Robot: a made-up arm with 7 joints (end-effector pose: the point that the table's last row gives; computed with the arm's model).
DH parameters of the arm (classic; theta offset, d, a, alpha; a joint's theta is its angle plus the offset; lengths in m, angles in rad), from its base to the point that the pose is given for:
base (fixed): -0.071 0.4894 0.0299 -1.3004
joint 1: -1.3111 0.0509 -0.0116 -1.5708
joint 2: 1.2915 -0.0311 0 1.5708
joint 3: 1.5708 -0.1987 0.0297 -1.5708
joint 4: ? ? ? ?
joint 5: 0 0.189 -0.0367 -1.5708
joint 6: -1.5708 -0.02 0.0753 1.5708
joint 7: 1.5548 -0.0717 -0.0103 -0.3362
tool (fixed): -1.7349 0.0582 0 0
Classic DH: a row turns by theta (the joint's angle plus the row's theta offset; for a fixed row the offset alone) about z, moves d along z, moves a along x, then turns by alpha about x.
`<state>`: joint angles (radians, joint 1 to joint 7).
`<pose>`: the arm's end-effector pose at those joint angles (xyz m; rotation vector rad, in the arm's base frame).
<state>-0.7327 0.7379 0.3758 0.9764 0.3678 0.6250 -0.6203</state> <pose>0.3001 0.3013 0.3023 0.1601 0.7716 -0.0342</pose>
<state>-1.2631 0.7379 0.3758 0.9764 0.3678 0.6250 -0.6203</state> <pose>0.3974 0.2510 0.4585 0.1793 0.2500 -0.1362</pose>
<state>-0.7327 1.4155 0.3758 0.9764 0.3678 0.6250 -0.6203</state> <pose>0.2144 0.4186 0.5234 0.6048 0.6562 0.4881</pose>
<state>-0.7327 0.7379 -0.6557 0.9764 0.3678 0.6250 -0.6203</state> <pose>0.2920 0.2064 0.2079 0.8793 1.3155 -0.5648</pose>
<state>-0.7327 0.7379 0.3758 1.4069 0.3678 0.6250 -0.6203</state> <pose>0.2417 0.3070 0.2268 -0.1066 1.1115 0.0328</pose>
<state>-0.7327 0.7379 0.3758 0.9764 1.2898 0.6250 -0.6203</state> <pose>0.2910 0.3151 0.3048 0.9481 1.2664 0.0543</pose>
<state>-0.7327 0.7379 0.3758 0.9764 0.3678 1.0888 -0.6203</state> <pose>0.2757 0.2932 0.2996 -0.1048 1.0820 0.2046</pose>
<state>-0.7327 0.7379 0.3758 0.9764 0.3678 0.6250 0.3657</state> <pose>0.3083 0.2942 0.2848 0.8138 0.6808 0.7336</pose>
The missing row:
joint 4: 1.5708 0 0.0091 1.5708
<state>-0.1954 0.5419 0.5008 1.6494 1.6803 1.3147 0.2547</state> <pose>-0.0431 0.2597 0.1735 1.8849 2.4404 -0.0767</pose>
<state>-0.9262 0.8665 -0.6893 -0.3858 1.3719 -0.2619 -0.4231</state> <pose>0.2863 -0.0389 0.3945 2.5096 -0.8915 -1.0887</pose>
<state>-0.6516 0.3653 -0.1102 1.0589 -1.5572 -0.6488 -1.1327</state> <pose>0.3183 0.1923 0.1948 -0.6421 -0.9022 -0.3264</pose>
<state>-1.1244 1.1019 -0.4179 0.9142 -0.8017 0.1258 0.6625</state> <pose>0.4086 0.2537 0.4528 0.4848 -0.2464 0.7969</pose>
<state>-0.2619 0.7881 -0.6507 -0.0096 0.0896 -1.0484 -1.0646</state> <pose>0.1990 0.0075 0.2812 0.5668 -0.6775 -2.3630</pose>
